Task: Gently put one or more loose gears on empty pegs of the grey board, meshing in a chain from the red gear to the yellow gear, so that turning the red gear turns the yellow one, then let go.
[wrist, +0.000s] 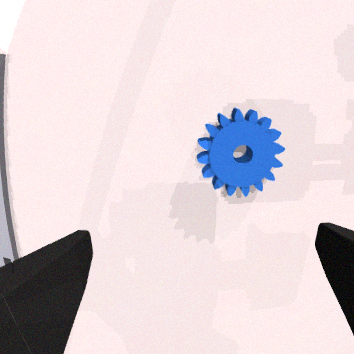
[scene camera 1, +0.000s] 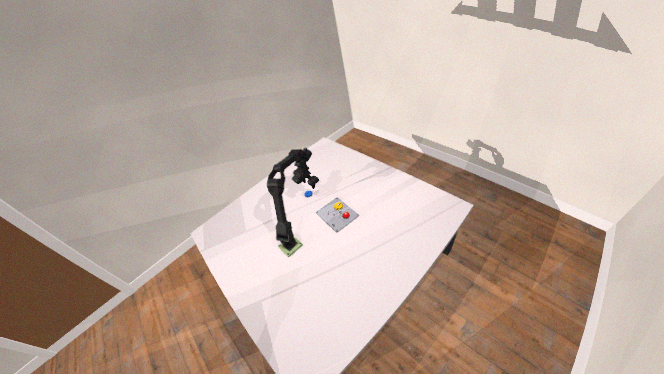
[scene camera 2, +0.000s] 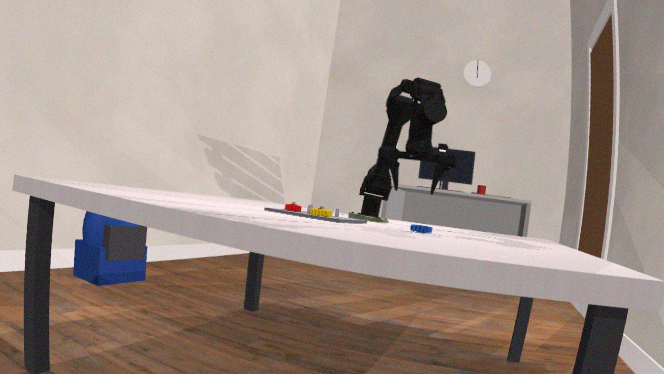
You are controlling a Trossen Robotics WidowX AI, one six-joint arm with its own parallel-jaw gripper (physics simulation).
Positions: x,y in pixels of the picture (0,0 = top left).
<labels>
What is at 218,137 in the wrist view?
A blue gear.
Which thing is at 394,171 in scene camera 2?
My gripper.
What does my gripper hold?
Nothing.
</labels>
